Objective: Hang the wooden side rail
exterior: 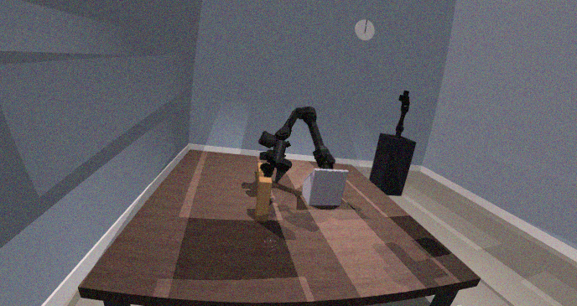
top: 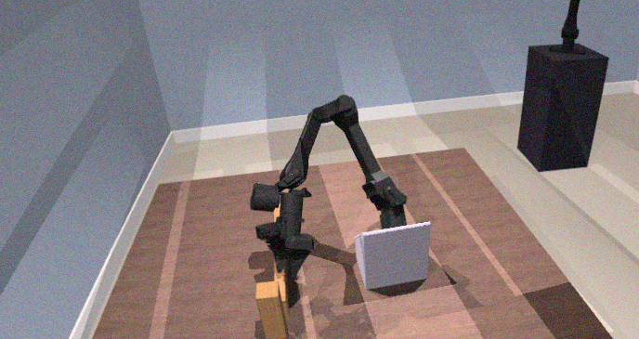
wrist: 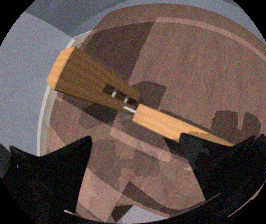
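The wooden headboard post is 100 mm to the left of my gripper tip, 30 mm below it and 30 mm ahead of it.
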